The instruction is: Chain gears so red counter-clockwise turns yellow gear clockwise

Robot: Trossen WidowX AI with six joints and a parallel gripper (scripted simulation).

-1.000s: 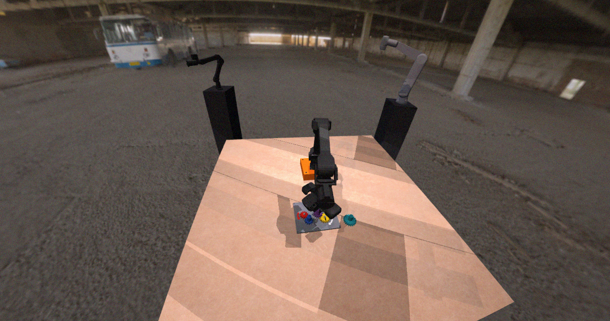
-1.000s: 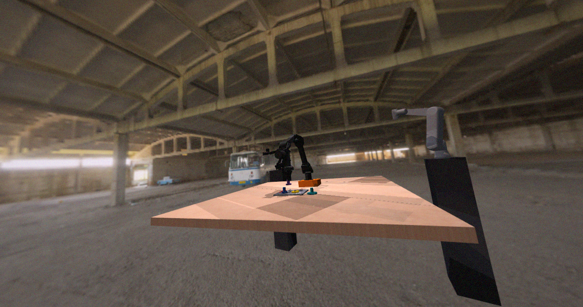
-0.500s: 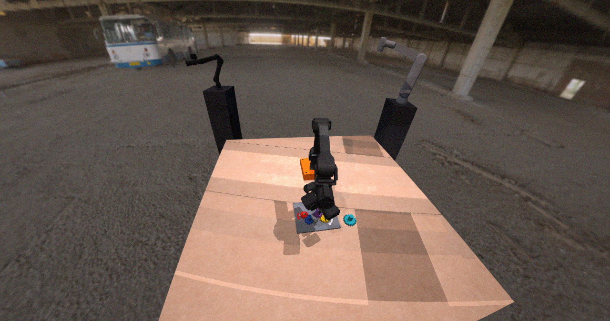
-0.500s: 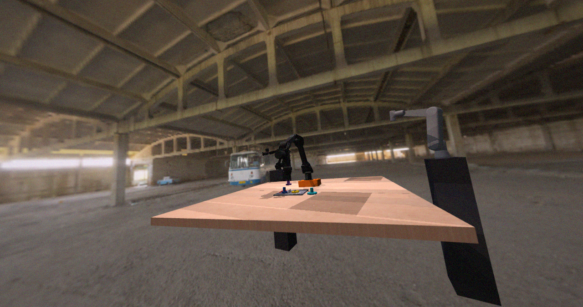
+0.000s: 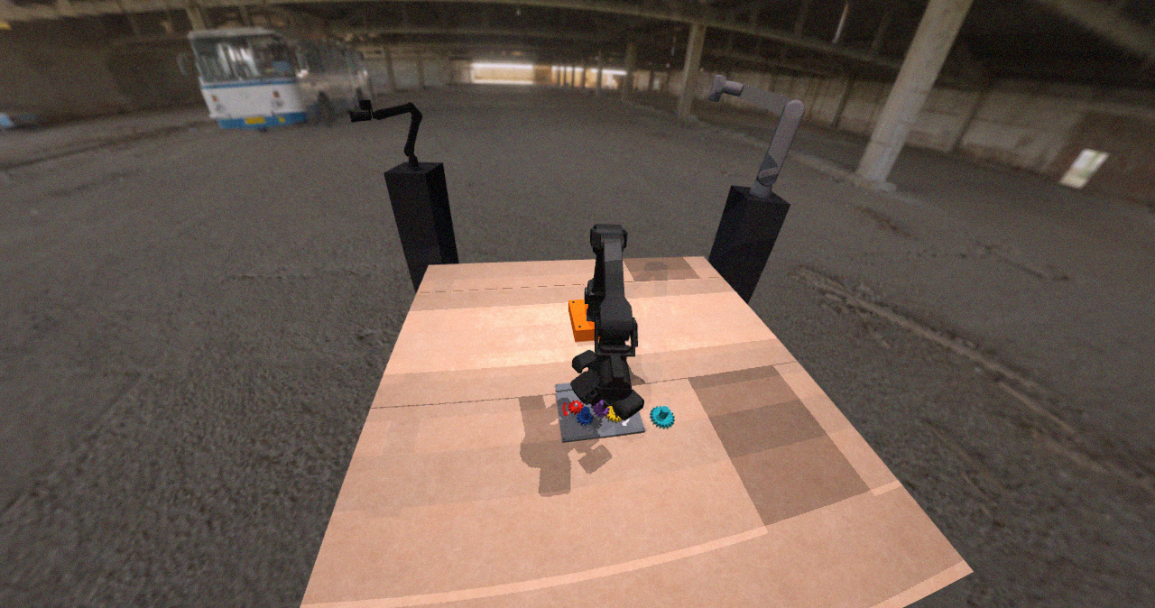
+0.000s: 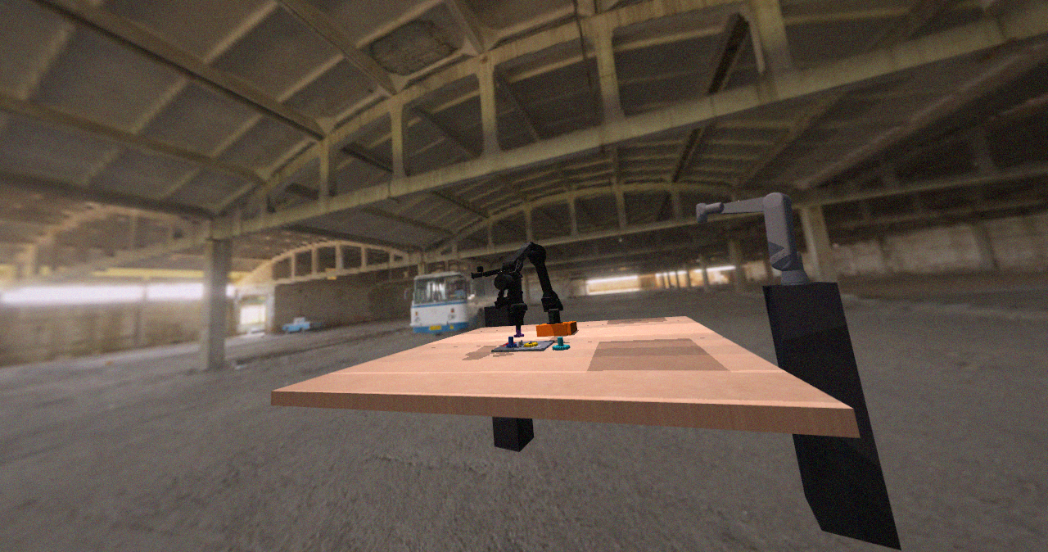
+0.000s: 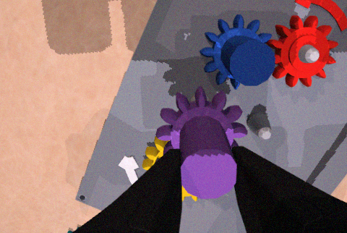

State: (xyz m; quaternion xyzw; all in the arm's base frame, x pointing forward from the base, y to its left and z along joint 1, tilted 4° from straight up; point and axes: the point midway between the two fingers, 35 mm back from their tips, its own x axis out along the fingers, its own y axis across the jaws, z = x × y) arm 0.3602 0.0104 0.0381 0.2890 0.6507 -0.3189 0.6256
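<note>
Now: gripper tip 4 cm to the left of the blue gear and 5 cm above it. The rest, counted from my gripper tip: purple gear: 1 cm below; red gear: 3 cm behind, 6 cm to the right, 6 cm below; yellow gear: 2 cm behind, 4 cm to the left, 6 cm below.
</note>
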